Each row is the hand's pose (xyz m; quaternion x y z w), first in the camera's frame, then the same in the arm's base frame.
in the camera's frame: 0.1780 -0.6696 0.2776 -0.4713 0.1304 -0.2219 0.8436
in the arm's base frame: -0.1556 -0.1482 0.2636 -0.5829 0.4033 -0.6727 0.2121
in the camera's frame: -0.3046 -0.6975 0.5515 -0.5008 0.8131 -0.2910 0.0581
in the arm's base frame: -0.0746 0.3999 0.3045 -0.1286 -0.7445 0.4822 0.4434
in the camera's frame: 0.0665 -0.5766 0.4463 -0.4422 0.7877 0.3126 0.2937
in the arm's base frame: 0.0056 0.0047 0.2765 0.1344 0.9555 -0.2334 0.1200
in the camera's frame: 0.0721 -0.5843 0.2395 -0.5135 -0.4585 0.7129 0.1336
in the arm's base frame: -0.1354 -0.0726 0.1461 -0.5906 0.3200 0.6255 0.3969
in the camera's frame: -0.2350 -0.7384 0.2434 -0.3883 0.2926 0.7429 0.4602
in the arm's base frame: -0.2962 0.2310 0.1502 -0.1556 0.7854 0.1294 0.5850
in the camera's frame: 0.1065 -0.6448 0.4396 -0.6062 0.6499 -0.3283 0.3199
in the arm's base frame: -0.0424 -0.0273 0.3310 0.1508 -0.7226 0.5959 0.3162
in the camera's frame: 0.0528 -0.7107 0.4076 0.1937 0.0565 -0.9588 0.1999
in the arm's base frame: -0.1206 0.0185 0.3361 0.0349 0.4348 0.8016 0.4089
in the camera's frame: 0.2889 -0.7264 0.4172 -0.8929 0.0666 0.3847 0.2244
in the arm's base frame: -0.0872 -0.1958 0.4312 -0.5825 0.7883 0.1953 0.0346
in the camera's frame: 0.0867 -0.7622 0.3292 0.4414 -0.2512 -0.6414 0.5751
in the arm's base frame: -0.2046 -0.0350 0.3297 -0.1744 -0.6230 -0.7425 0.1735
